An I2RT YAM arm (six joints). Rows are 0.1 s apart.
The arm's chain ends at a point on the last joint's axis. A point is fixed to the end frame.
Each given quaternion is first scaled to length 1.
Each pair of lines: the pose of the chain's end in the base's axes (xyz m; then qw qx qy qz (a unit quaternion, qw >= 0)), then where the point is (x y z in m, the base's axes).
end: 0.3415 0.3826 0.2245 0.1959 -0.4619 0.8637 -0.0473
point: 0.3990 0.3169 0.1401
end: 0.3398 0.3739 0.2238 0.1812 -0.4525 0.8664 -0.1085
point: 0.3966 0.2965 0.1494
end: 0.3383 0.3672 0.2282 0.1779 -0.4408 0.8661 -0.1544
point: 0.3947 0.2822 0.1624
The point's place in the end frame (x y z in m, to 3 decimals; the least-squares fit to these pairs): 0.050 -0.060 0.093
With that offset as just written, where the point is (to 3 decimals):
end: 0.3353 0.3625 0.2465 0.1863 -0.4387 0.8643 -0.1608
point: 0.393 0.277 0.182
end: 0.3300 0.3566 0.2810 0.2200 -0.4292 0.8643 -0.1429
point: 0.391 0.276 0.214
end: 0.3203 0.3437 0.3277 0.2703 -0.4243 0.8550 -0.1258
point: 0.388 0.269 0.260
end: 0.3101 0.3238 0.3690 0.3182 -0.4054 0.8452 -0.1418
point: 0.383 0.249 0.307
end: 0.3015 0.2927 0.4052 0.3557 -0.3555 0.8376 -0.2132
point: 0.373 0.206 0.359
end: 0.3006 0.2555 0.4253 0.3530 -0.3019 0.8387 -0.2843
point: 0.362 0.156 0.391
